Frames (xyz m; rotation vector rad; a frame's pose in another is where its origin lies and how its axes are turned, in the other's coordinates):
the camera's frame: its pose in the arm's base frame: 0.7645 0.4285 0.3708 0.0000 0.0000 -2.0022
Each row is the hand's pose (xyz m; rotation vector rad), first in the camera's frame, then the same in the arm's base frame.
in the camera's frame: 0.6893 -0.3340 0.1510 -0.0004 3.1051 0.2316
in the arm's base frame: 0.1729 -0.0580 0.5218 2.5260 1.6184 0.0854
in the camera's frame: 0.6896 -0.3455 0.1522 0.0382 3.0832 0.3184
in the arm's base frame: 0.1623 -0.0534 0.5230 2.4983 1.5569 0.1119
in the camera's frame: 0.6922 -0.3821 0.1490 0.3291 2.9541 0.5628
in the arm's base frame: 0.1280 -0.0405 0.5198 2.4747 1.2222 0.1440
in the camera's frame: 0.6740 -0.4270 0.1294 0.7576 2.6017 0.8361
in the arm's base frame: 0.0948 -0.0052 0.5002 2.3724 0.6985 0.0758
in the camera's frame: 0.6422 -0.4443 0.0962 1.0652 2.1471 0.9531
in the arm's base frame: 0.0924 0.0309 0.4670 2.1956 0.2406 -0.1042
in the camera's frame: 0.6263 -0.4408 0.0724 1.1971 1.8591 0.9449
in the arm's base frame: 0.1022 0.0439 0.4432 2.0719 -0.0049 -0.2550
